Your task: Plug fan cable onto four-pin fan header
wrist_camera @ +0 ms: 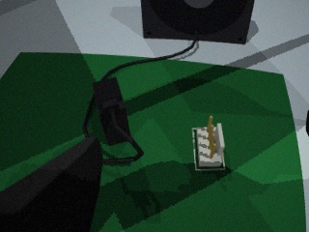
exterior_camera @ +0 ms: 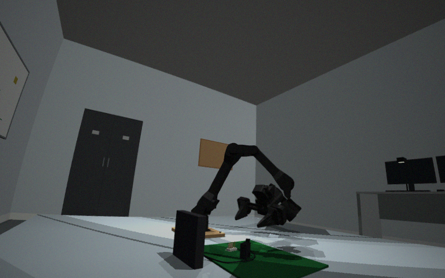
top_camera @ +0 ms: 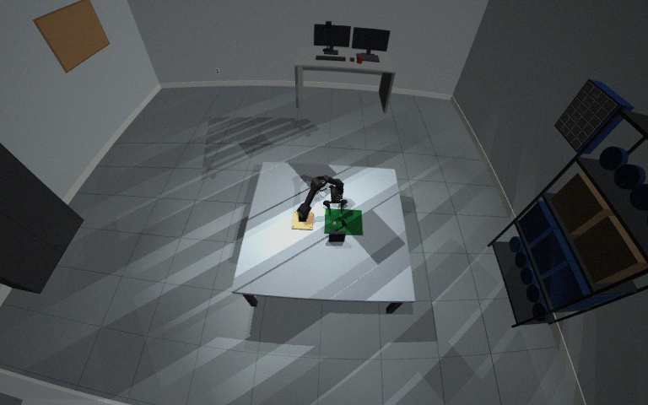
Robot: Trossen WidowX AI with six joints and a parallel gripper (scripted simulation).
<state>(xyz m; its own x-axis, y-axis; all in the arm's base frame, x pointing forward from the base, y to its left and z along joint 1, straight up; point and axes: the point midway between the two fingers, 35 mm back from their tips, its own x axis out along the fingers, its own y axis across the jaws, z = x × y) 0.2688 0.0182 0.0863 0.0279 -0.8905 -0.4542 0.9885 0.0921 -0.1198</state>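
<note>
Right now the black fan plug is 60 mm to the right of my gripper tip, 60 mm below it and 60 mm ahead of it. From my gripper tip the other things lie so: green board: 100 mm below, 60 mm ahead, 30 mm to the right; black fan: 190 mm to the right, 30 mm below, 10 mm behind; four-pin header: 90 mm below, 40 mm to the right, 10 mm behind.
</note>
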